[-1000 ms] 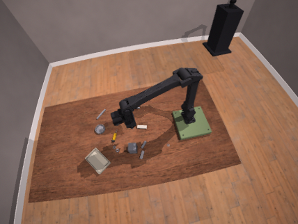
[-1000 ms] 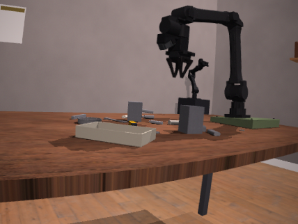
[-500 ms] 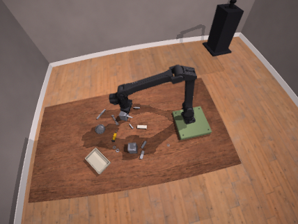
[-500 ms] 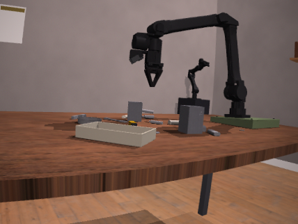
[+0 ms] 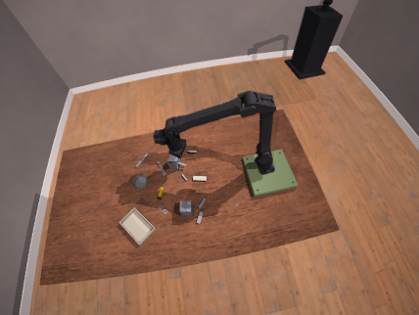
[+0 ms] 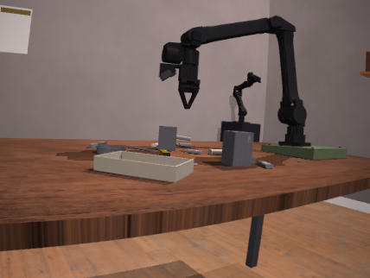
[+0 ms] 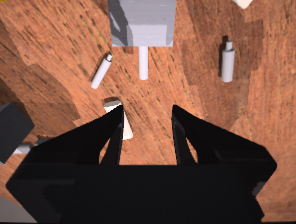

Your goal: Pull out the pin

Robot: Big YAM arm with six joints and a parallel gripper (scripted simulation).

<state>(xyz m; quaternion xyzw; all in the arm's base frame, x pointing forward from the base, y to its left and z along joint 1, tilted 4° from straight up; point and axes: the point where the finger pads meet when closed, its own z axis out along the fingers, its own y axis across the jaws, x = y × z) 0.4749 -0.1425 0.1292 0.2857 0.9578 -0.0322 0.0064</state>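
Right now my hand is 110 mm above the light grey pin, 20 mm short of it and 10 mm to the left of it. From my hand the other things lie so: white cylinder 140 mm below, 110 mm to the left, 70 mm behind; then grey block 280 mm to the left, 100 mm below, 30 mm ahead; then yellow-handled tool 170 mm ahead, 140 mm below, 120 mm to the left.
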